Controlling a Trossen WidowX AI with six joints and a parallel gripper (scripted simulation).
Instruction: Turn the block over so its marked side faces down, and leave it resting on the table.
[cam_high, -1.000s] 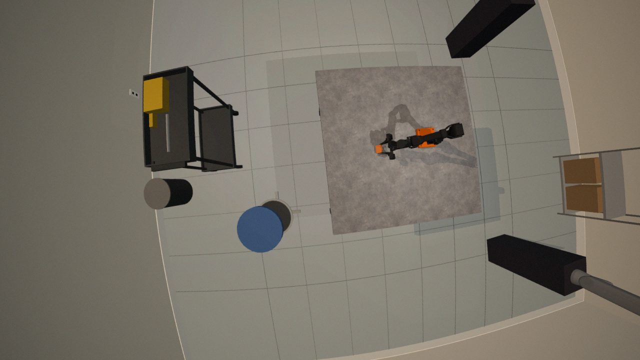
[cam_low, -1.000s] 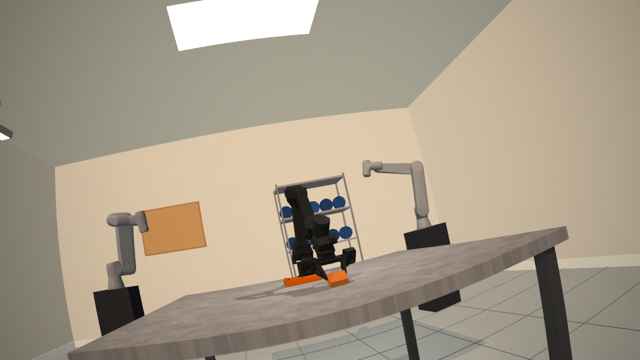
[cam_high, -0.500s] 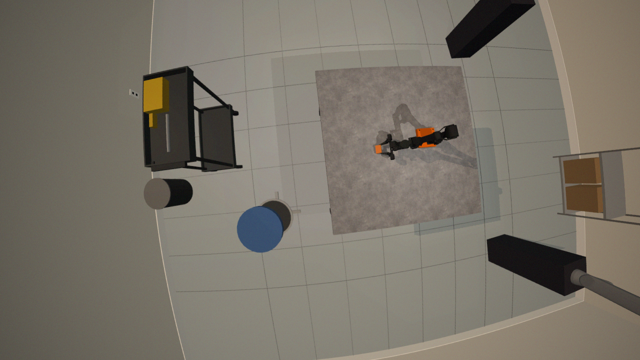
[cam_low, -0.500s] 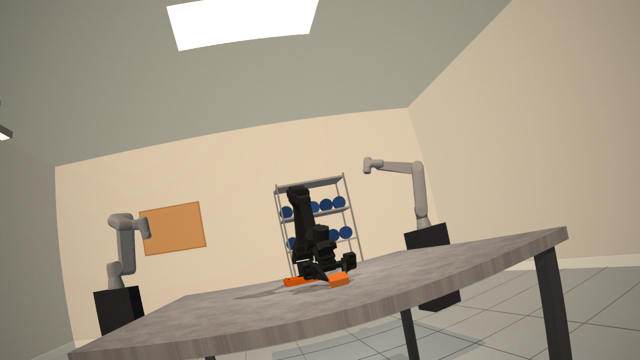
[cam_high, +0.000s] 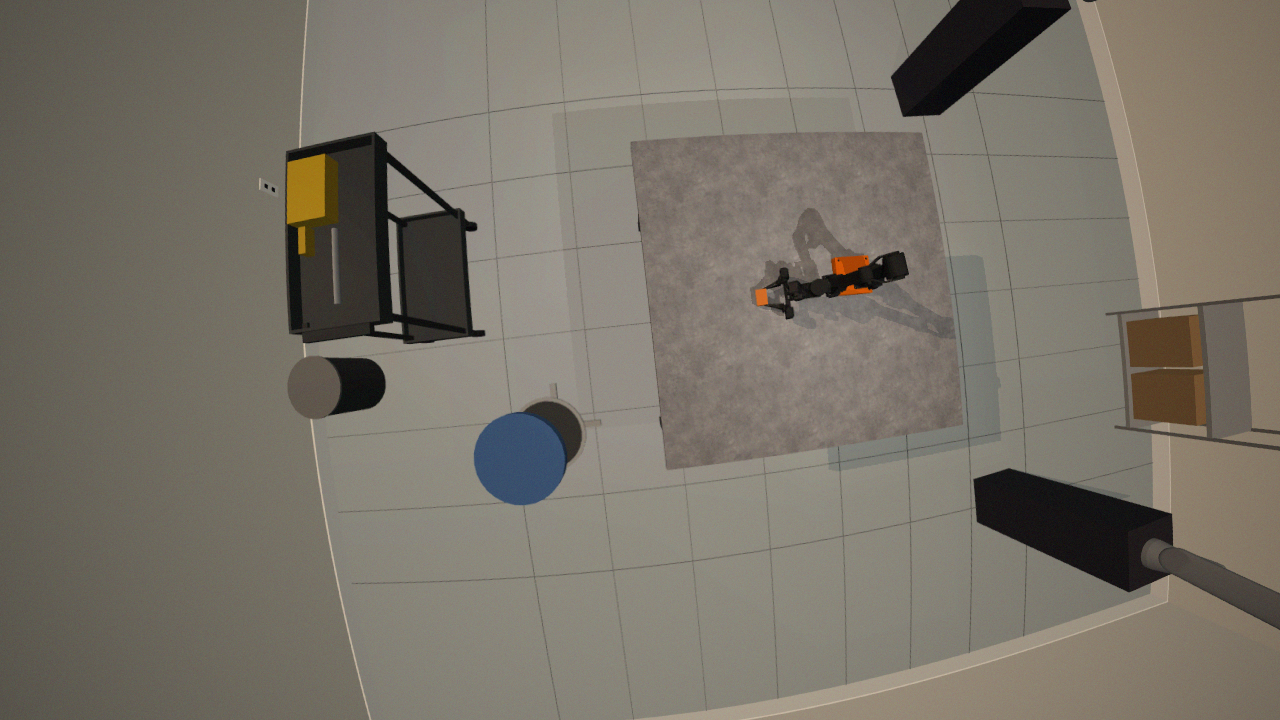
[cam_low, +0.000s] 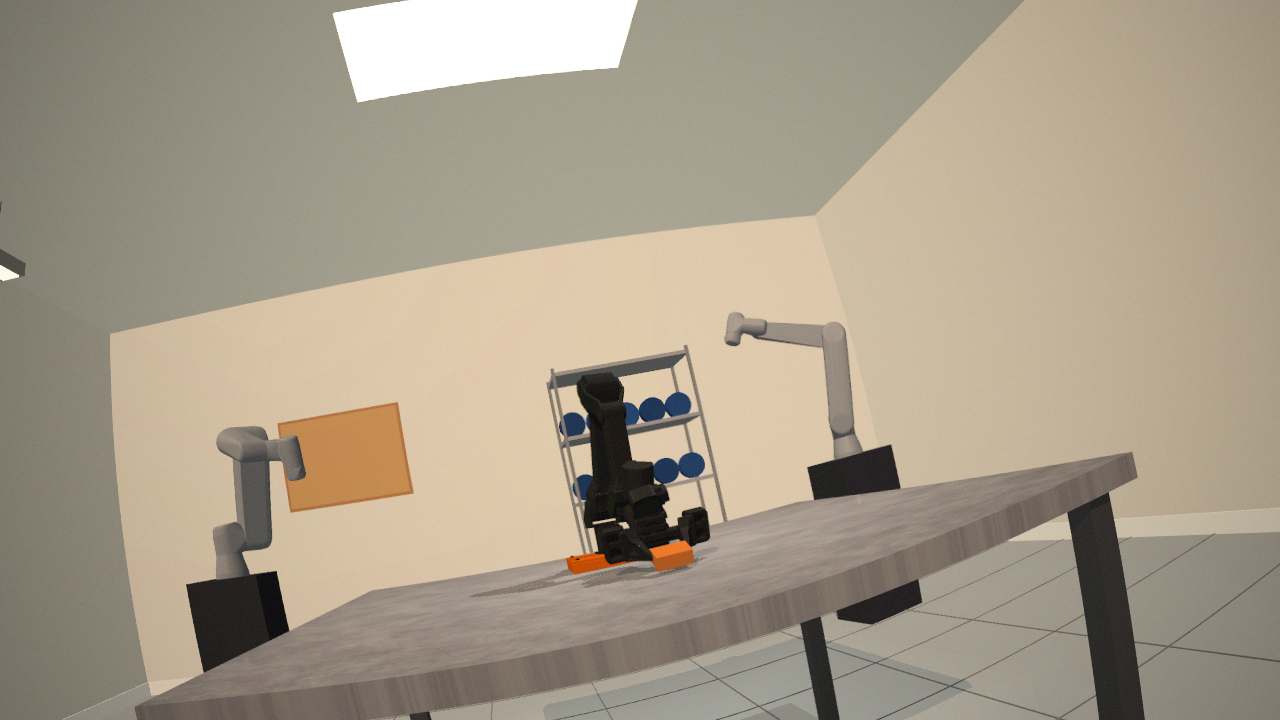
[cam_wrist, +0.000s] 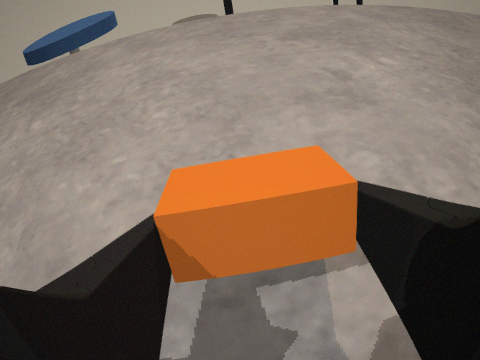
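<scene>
The orange block is 1 cm below my gripper tip.
</scene>
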